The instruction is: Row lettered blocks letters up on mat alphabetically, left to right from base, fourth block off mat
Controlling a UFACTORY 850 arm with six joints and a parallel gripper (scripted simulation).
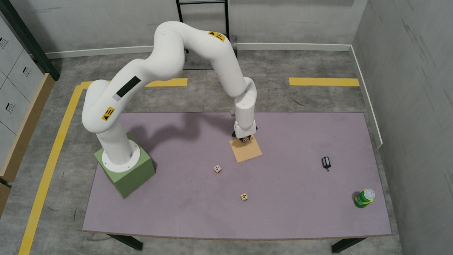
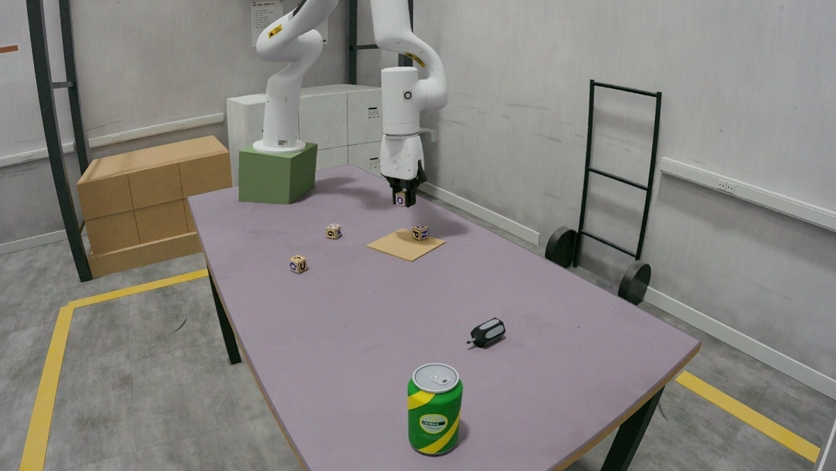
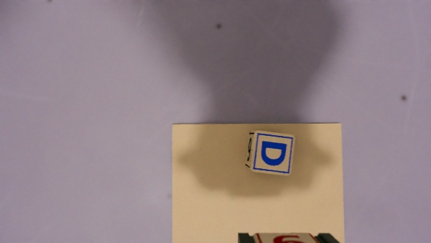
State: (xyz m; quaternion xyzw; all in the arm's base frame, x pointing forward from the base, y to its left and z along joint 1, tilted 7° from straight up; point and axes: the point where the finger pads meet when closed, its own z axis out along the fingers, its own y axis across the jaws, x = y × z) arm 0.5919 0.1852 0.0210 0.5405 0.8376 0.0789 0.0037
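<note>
Now: the tan mat 12 cm below my hand. The rest, counted from my hand: small black tool 44 cm ahead, 11 cm below, 7 cm to the right; green can 61 cm ahead, 26 cm to the right, 6 cm below.
</note>
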